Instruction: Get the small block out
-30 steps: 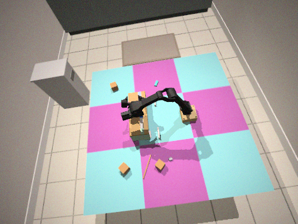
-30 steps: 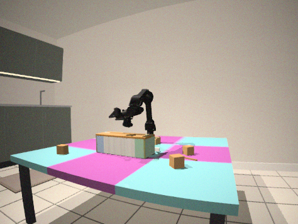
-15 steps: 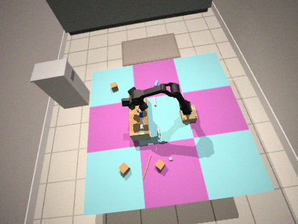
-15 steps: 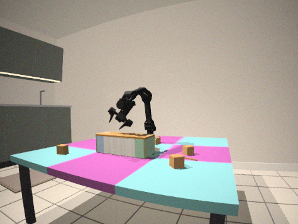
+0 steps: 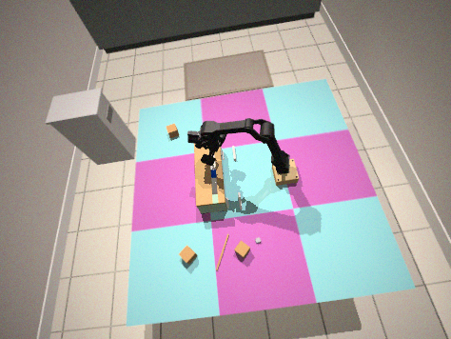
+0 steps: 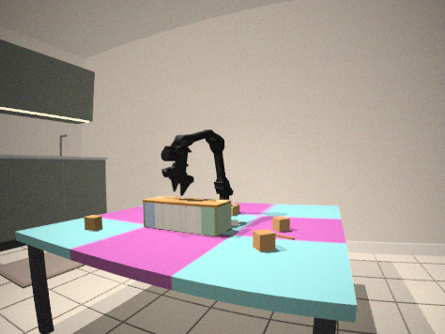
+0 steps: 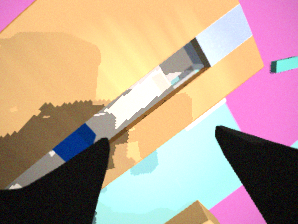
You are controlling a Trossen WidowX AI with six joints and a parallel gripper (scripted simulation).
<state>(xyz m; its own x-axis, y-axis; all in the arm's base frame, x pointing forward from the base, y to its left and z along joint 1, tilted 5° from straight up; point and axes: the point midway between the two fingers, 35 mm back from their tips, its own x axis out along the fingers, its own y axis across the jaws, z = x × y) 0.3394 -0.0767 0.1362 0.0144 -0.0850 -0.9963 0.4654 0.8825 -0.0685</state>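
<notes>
Now: the box 1 cm ahead of my gripper tip, 7 cm to the left of it and 9 cm below it. The rest, counted from my gripper tip: thin stick 48 cm to the left, 15 cm below; then blue block 2 cm ahead, 9 cm to the left, 6 cm below.
</notes>
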